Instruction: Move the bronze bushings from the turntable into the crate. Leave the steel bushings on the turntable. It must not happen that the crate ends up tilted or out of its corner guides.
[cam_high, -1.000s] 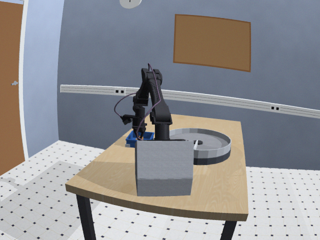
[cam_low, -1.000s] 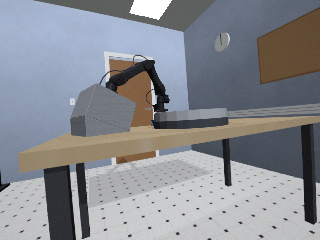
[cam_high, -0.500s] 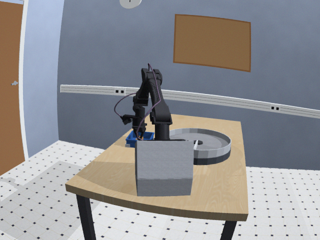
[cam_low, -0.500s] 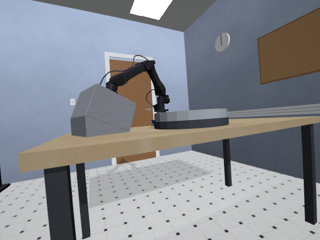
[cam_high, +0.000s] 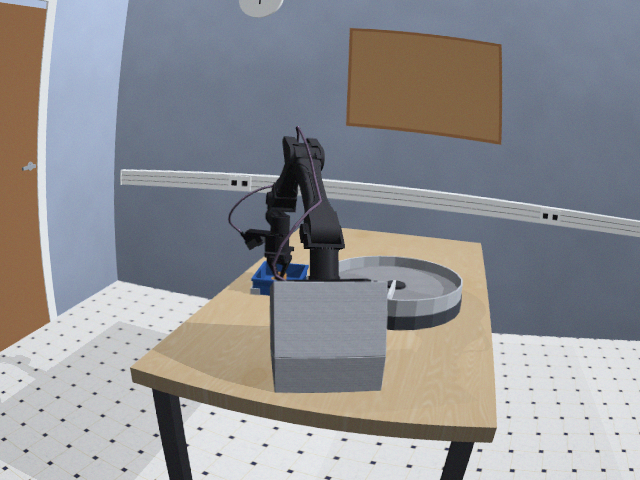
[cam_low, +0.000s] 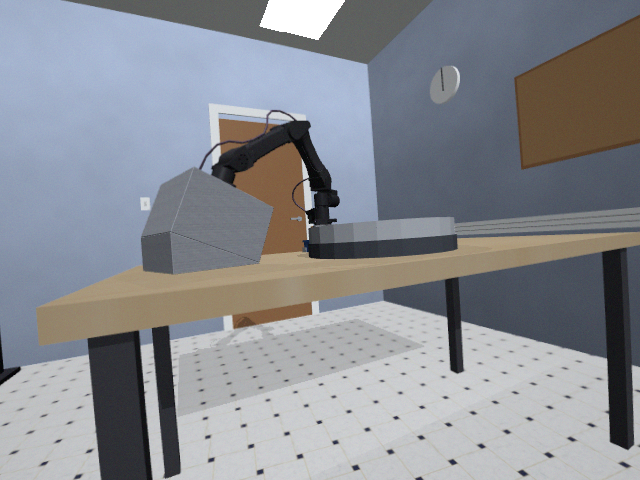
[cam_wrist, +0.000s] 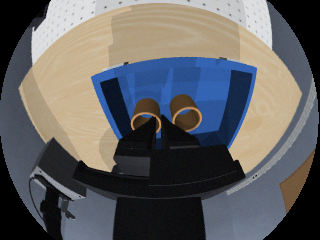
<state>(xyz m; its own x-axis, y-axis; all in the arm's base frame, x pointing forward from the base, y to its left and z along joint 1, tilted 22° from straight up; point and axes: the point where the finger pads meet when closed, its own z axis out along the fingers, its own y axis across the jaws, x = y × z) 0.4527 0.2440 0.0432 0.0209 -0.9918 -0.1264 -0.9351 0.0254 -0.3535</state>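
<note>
My gripper is now 3 cm short of the blue crate, 1 cm to the right of it and 1 cm above it. The rest, counted from my hand: grey turntable (35 cm to the right, 2 cm ahead, 1 cm above).
</note>
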